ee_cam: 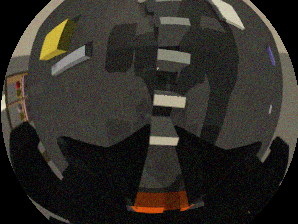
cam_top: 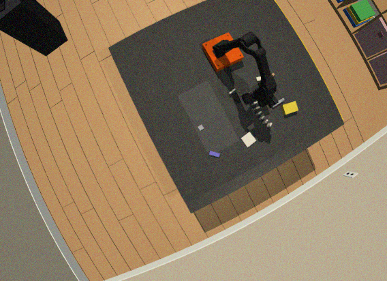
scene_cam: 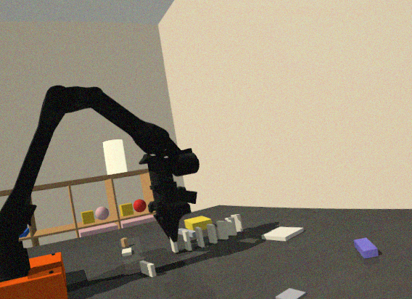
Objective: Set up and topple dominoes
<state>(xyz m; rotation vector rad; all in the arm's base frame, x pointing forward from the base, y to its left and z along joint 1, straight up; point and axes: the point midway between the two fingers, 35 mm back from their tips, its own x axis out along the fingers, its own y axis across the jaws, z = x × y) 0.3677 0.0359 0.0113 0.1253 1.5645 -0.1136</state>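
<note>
The small tan cube is 7 cm behind my gripper tip, 22 cm to the left of it and 2 cm below it. The rest, counted from my gripper tip: white tile: 22 cm ahead, 16 cm to the right, 3 cm below; grey bar: 11 cm ahead, 15 cm to the left, 2 cm below; yellow block: 19 cm ahead, 20 cm to the left, 2 cm below.
</note>
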